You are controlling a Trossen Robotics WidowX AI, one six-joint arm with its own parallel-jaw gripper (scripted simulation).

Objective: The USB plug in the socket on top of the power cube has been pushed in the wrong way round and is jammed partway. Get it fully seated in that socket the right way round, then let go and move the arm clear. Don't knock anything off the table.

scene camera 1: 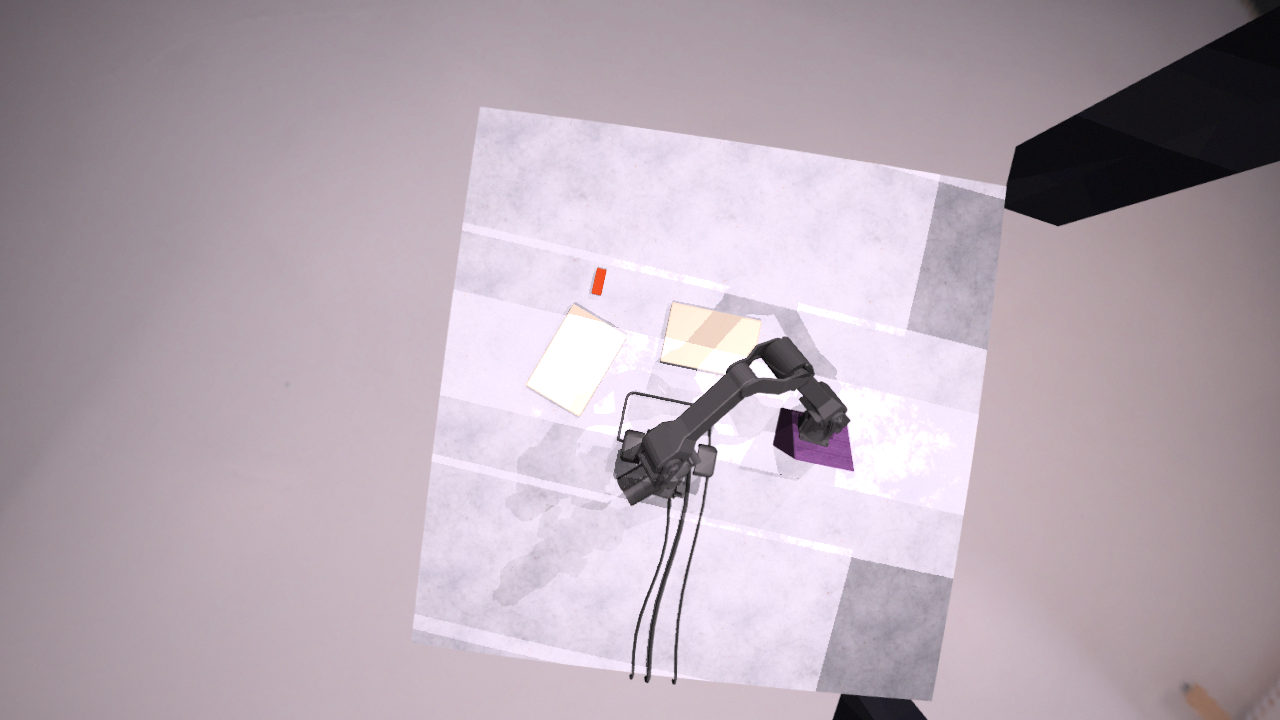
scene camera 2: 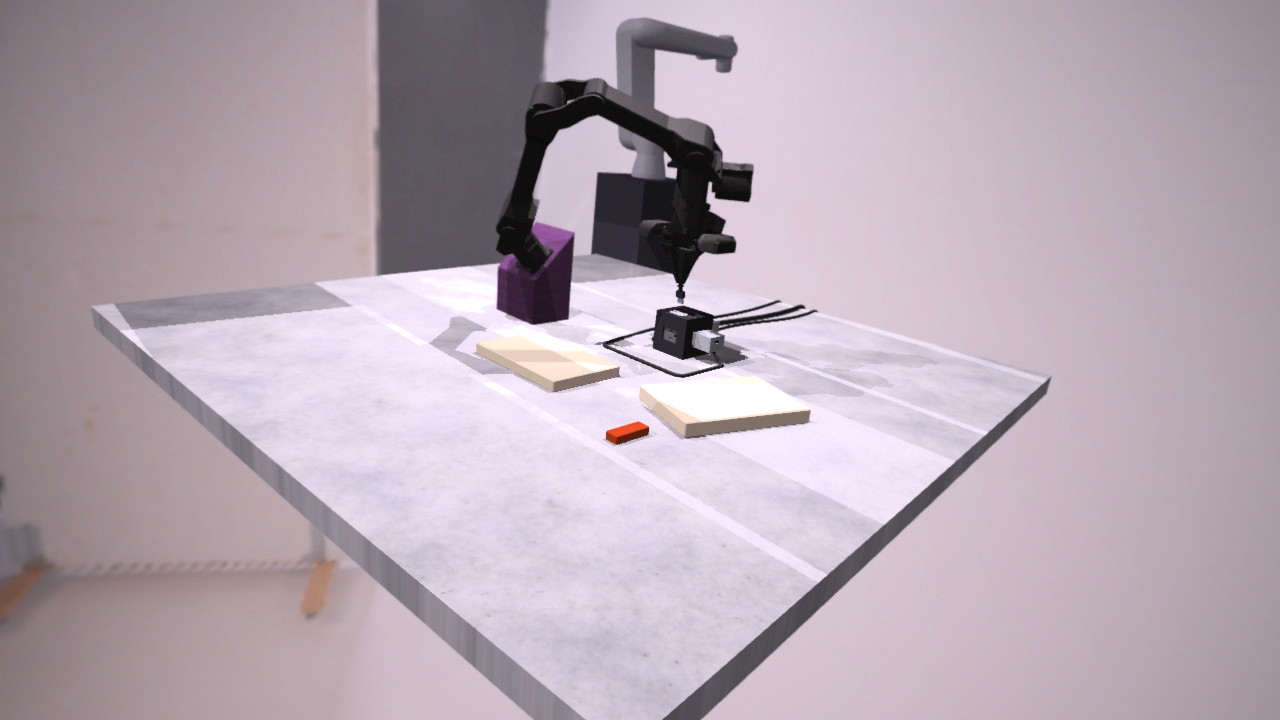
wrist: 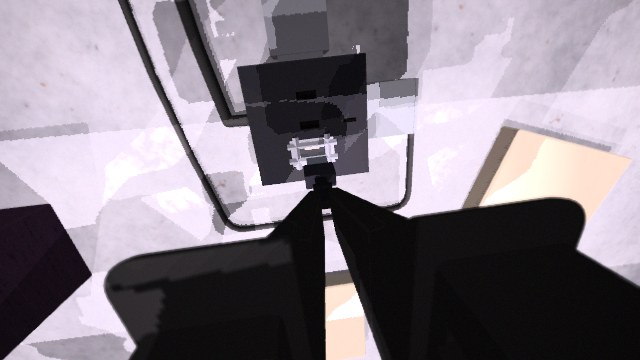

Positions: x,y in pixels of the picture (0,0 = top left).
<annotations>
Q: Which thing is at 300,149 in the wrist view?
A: A silver-rimmed socket.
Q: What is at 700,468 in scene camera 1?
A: My gripper.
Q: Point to a black power cube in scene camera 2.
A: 673,334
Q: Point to a dark USB plug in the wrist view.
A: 319,174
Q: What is my gripper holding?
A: A dark USB plug.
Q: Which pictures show my gripper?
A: Scene camera 1, scene camera 2 and the wrist view: all of them.
</annotations>
